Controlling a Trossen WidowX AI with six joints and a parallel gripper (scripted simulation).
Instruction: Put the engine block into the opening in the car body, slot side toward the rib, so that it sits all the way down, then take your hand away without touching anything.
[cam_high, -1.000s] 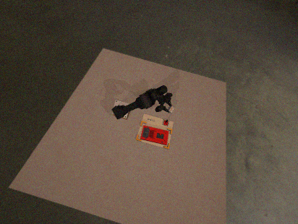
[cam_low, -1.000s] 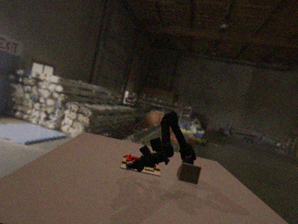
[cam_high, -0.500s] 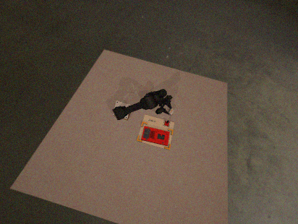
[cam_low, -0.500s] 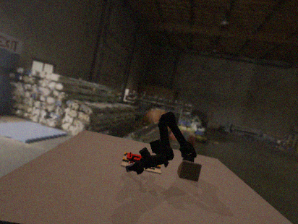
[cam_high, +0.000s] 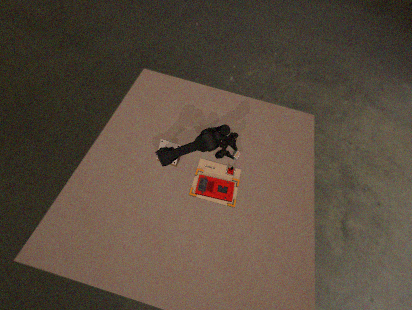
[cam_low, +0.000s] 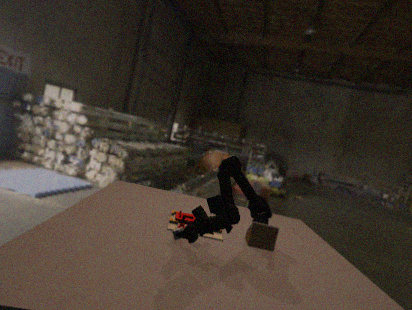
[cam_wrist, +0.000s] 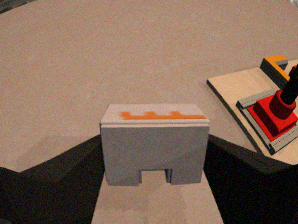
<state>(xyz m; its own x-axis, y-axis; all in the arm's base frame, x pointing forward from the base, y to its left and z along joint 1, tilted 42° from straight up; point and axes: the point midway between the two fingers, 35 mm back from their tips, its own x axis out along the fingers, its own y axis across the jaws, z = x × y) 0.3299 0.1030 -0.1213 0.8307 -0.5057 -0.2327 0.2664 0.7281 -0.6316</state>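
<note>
The engine block is 1 cm behind my gripper tip. The rest, counted from my gripper tip: dark post (10 cm to the right, 1 cm above).
</note>
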